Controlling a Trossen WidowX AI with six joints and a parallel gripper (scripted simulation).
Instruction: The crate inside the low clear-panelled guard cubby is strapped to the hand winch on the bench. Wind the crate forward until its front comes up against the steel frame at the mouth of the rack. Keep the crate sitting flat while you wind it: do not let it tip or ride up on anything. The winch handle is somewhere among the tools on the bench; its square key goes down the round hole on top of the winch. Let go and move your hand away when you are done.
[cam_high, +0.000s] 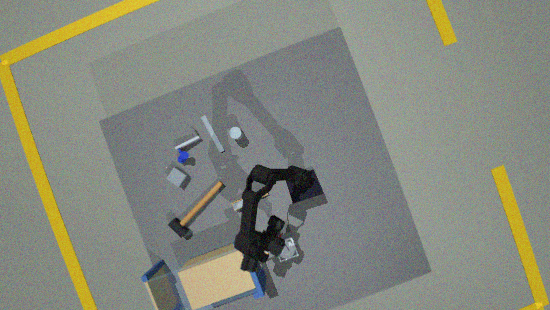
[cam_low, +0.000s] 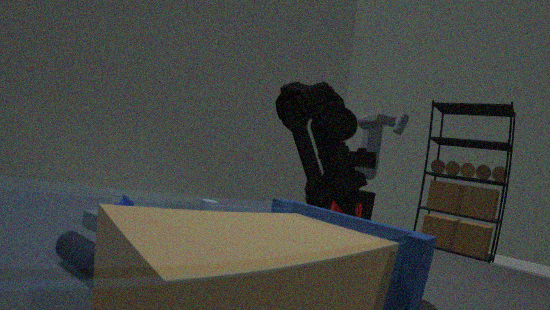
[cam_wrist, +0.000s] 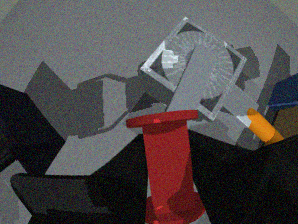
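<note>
The winch handle lies 30 mm to the left of my gripper tip and 30 mm below it. Round my gripper tip: blue steel frame: 140 mm ahead, 110 mm to the left, 30 mm below; red knob: 10 mm to the right, 10 mm ahead; winch: 100 mm below, 70 mm to the left, 40 mm behind.
</note>
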